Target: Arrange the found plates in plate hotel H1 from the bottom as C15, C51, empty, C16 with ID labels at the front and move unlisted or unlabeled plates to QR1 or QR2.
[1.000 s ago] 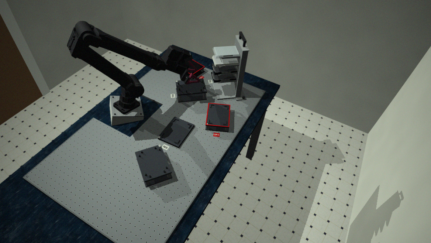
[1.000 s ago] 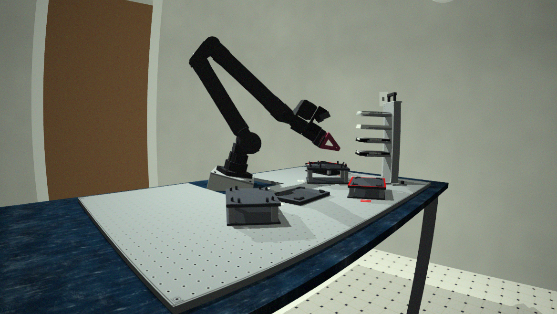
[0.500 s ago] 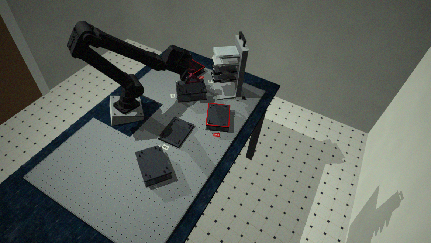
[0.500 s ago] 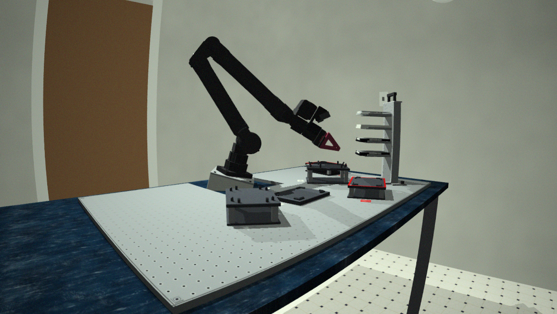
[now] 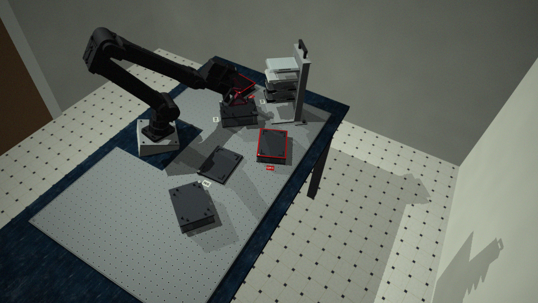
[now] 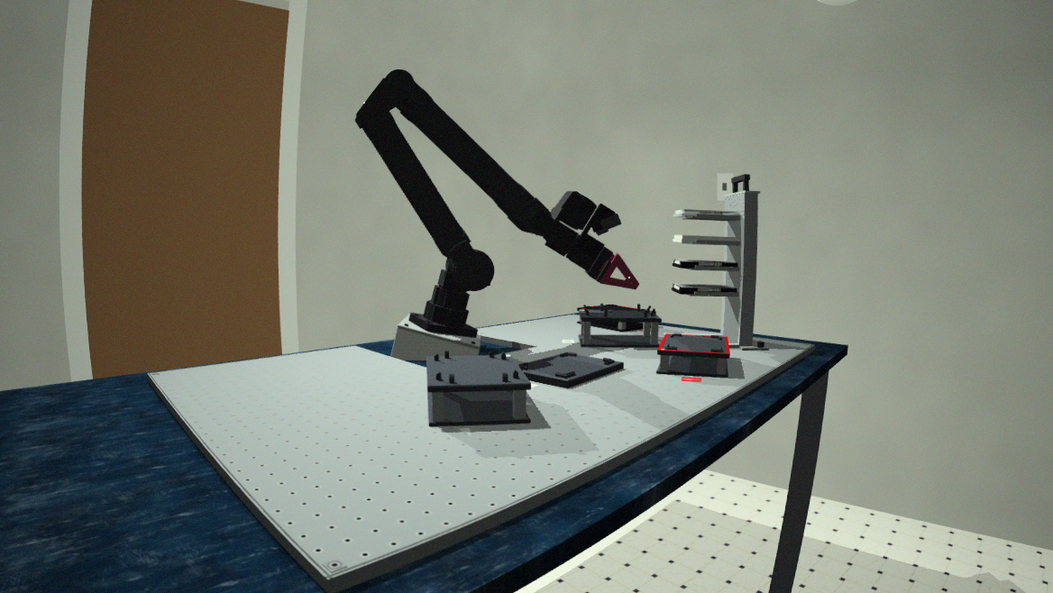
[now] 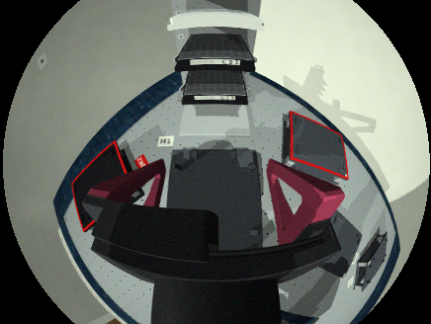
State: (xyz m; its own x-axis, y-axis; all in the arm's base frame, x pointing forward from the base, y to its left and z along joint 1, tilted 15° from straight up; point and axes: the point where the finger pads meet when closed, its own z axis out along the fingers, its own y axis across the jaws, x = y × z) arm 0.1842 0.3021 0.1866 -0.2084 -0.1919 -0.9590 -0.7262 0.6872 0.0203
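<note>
Now: hand 7 cm above the raised regrip nest RG, 2 cm to the left of it and 2 cm past it. From my hand the other things lie so: quarantine nest QR1: 22 cm ahead, 9 cm below, 8 cm to the right; plate hotel H1: 18 cm to the left, 16 cm ahead, 3 cm above; quarantine nest QR2: 17 cm behind, 15 cm to the left, 9 cm below.
</note>
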